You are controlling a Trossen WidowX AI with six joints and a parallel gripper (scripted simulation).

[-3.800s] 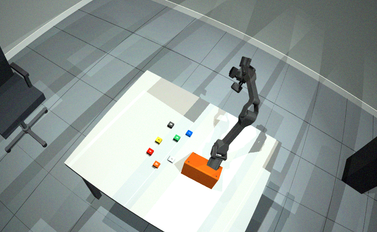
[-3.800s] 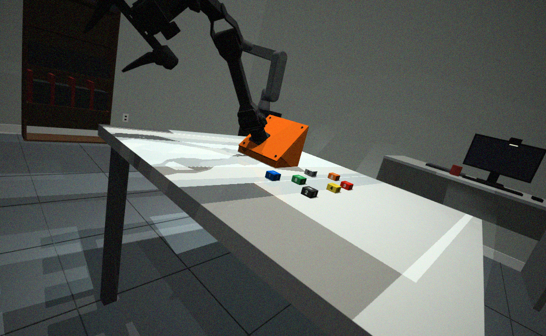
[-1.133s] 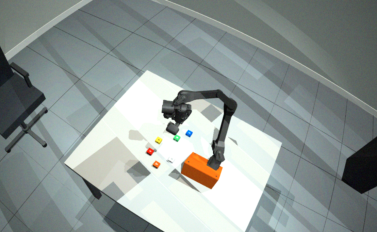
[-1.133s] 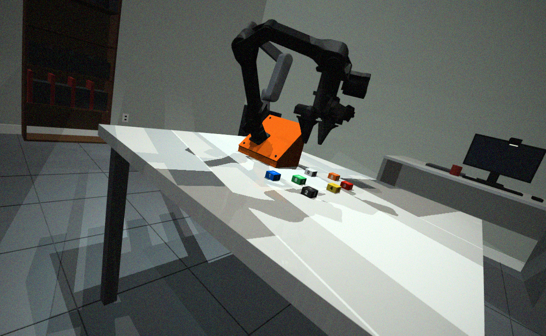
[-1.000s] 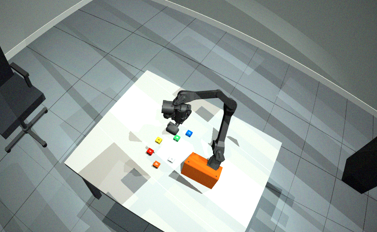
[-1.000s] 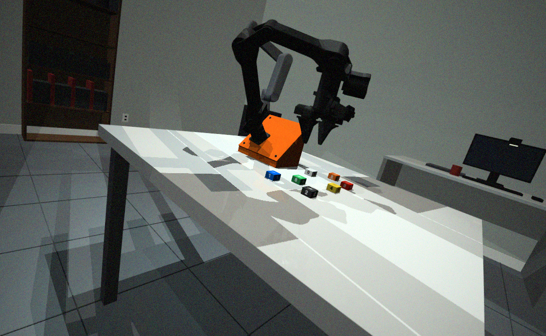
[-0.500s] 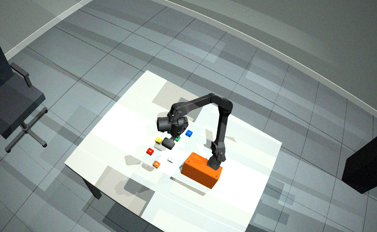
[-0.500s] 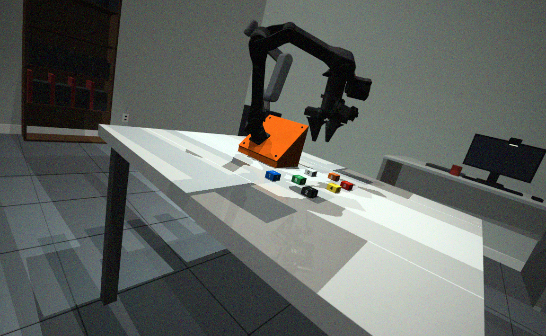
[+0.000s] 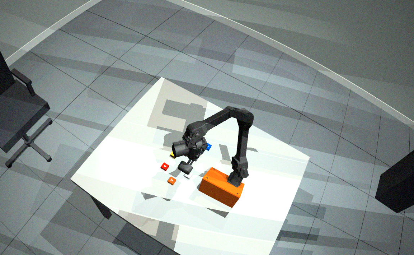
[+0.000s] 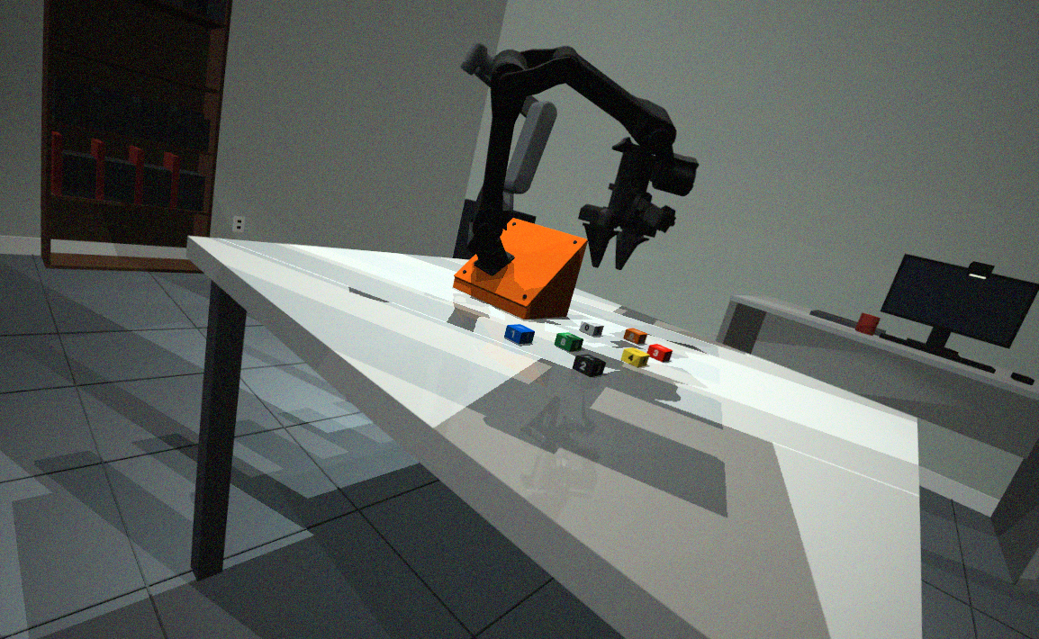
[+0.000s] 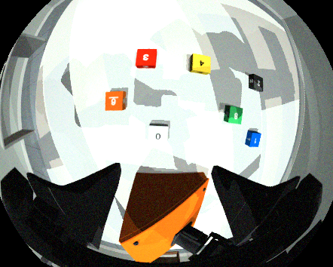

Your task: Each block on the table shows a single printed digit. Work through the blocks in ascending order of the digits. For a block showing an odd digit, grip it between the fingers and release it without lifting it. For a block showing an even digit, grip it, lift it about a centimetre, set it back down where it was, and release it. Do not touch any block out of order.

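My gripper tip is now 10 mm to the right of the white block marked 0 and 120 mm above it. Round my gripper tip: red block marked 3 (130 mm ahead, 50 mm to the left, 120 mm below); green block (50 mm ahead, 130 mm to the right, 120 mm below); orange block (50 mm ahead, 90 mm to the left, 120 mm below).
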